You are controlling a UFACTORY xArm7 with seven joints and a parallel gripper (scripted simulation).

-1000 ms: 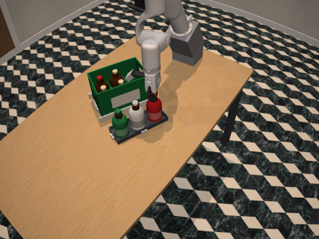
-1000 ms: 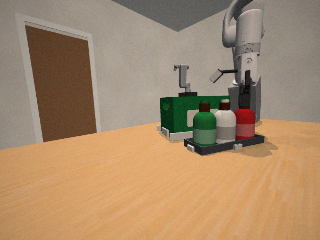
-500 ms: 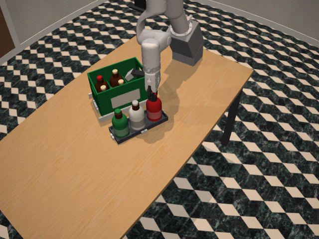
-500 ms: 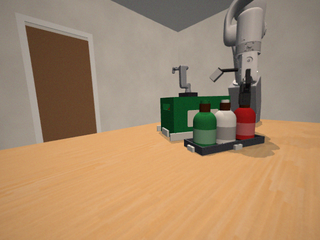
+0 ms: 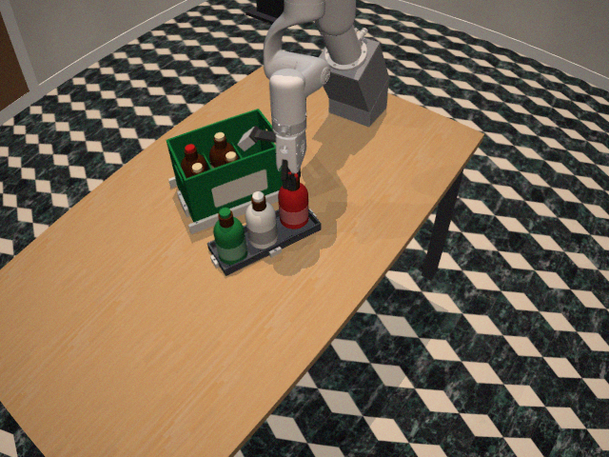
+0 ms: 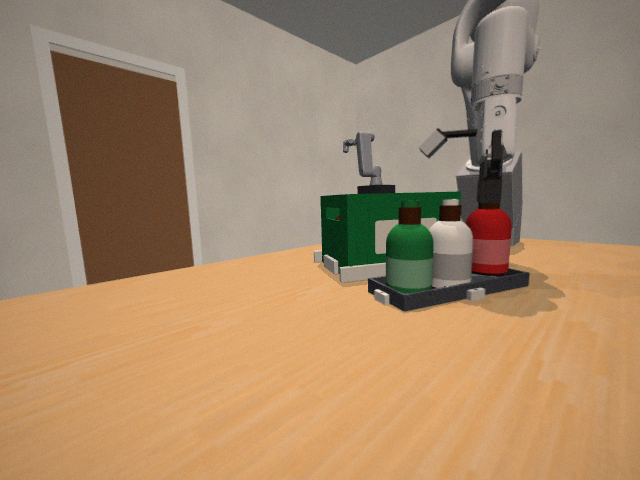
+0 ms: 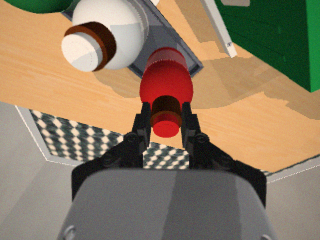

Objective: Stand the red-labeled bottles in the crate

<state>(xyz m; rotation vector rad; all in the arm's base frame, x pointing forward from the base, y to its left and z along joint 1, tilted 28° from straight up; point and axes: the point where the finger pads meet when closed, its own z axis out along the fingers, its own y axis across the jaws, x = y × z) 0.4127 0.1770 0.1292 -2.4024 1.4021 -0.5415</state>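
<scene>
The red-labeled bottle is 7 cm below my hand. From my hand the other things lie so: tray 8 cm ahead, 2 cm to the right, 16 cm below; green bottle 17 cm ahead, 4 cm to the right, 9 cm below; white bottle 9 cm ahead, 2 cm to the right, 9 cm below.
</scene>
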